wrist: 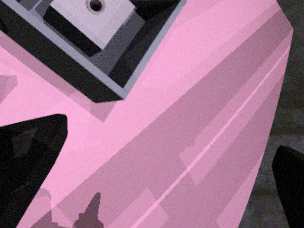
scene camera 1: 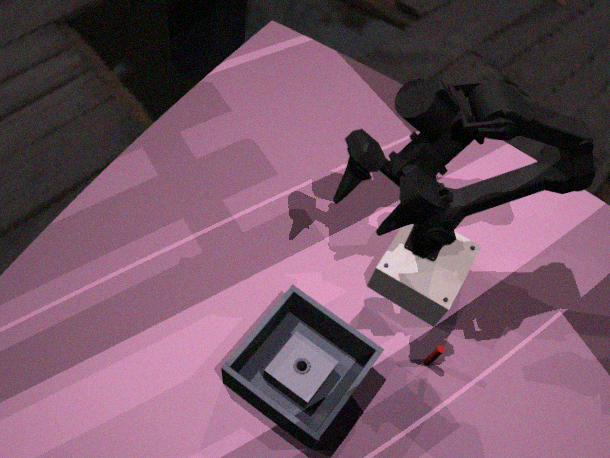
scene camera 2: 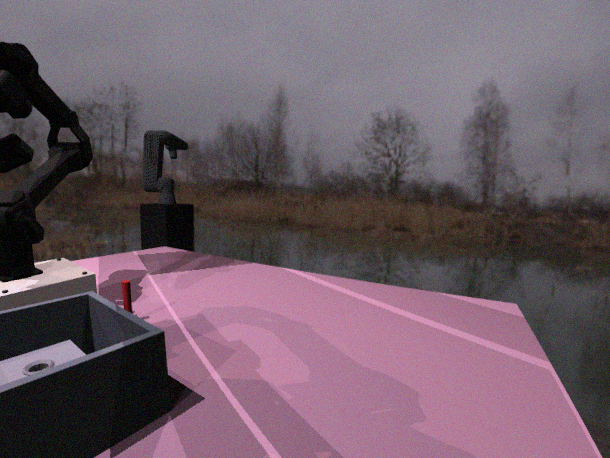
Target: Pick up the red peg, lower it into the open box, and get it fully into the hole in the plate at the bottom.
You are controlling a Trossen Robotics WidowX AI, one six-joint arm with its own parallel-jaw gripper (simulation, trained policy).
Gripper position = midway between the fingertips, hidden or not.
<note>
In view: my gripper [scene camera 1: 356, 218] and a grey box [scene camera 2: 121, 385].
The grey box shows as well in scene camera 1 [scene camera 1: 243, 372]. My gripper shows as well in the wrist view [wrist: 173, 141].
</note>
